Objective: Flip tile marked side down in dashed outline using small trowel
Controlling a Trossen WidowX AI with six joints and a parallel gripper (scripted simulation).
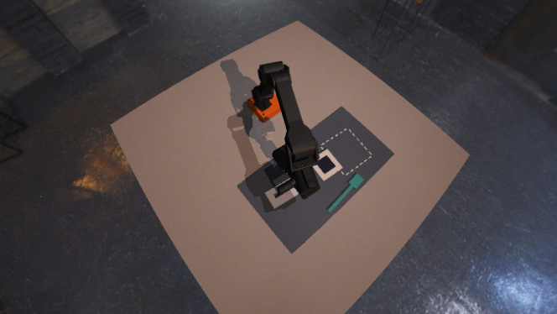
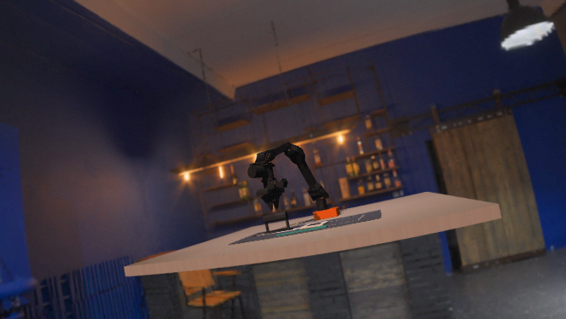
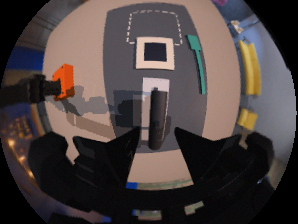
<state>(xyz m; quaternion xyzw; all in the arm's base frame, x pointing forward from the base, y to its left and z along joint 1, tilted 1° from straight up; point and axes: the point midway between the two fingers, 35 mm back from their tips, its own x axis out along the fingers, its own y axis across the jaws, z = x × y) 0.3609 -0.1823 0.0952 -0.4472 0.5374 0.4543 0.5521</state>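
Right now my gripper tip is 15 cm to the right of the dark grey mat, 13 cm above it and 4 cm short of it. Also, from my gripper tip: small teal trowel: 18 cm ahead, 16 cm to the left, 10 cm below; square tile: 18 cm to the left, 10 cm below, 4 cm ahead.
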